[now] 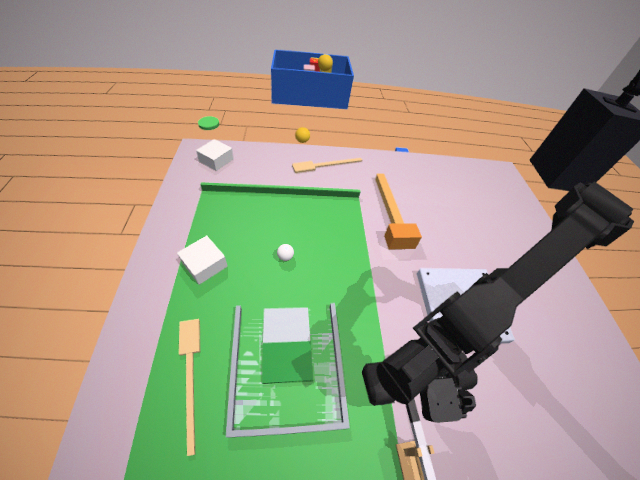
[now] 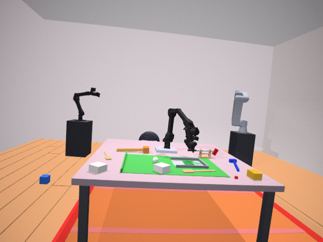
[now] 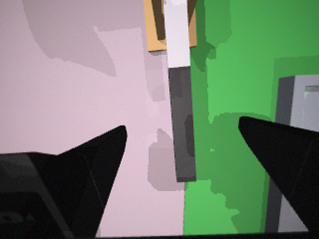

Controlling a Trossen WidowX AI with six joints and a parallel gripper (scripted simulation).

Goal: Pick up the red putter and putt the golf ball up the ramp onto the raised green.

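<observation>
Right now the red putter is 11 cm to the left of my gripper tip, 2 cm behind it and 1 cm above it. The rest, counted from my gripper tip: white golf ball: 32 cm to the right, 26 cm ahead, 3 cm below; then dark green wall: 56 cm to the right, 29 cm ahead, 4 cm below.
</observation>
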